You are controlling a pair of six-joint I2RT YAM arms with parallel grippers.
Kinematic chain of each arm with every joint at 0, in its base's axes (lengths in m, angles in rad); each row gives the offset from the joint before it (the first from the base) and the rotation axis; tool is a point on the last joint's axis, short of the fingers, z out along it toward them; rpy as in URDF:
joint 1: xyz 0 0 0.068 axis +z
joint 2: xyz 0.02 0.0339 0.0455 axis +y
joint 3: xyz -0.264 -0.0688 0 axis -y
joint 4: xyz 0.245 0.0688 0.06 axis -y
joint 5: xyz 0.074 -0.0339 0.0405 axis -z
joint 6: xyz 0.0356 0 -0.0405 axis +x
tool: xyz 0 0 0 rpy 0 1.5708 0
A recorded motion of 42 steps. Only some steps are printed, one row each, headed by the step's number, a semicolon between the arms.
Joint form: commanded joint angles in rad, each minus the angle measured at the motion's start. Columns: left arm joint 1, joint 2, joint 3, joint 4, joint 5, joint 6; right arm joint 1, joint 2, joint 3, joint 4, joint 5, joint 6.
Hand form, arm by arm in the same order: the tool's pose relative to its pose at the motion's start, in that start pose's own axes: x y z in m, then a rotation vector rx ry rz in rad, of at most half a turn. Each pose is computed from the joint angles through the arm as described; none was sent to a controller.
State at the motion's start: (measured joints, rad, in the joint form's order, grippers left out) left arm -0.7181 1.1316 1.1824 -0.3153 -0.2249 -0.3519; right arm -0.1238 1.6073 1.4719 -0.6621 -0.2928 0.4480
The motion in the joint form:
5: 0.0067 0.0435 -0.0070 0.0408 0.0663 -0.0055; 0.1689 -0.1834 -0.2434 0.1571 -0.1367 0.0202
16: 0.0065 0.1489 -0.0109 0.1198 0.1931 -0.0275; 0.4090 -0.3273 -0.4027 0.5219 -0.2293 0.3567
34: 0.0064 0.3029 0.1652 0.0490 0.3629 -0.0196; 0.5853 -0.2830 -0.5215 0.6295 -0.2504 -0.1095
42: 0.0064 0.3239 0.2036 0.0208 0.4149 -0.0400; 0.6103 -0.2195 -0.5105 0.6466 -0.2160 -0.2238
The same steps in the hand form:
5: 0.0059 -0.0021 0.0152 0.0527 0.0300 -0.0054; 0.0639 0.0388 -0.0096 -0.2555 0.0701 -0.1221
16: 0.0216 -0.0092 0.0486 0.1602 0.1041 -0.0241; 0.1127 0.1001 -0.0341 -0.6449 0.0763 -0.0395
34: 0.0087 -0.0279 0.0797 0.3019 0.2096 -0.0175; 0.1724 0.1179 -0.0055 -0.7604 0.0823 -0.5690
42: 0.0049 -0.0319 0.0821 0.3441 0.2418 -0.0397; 0.1798 0.1233 0.0118 -0.7385 0.0651 -0.6811

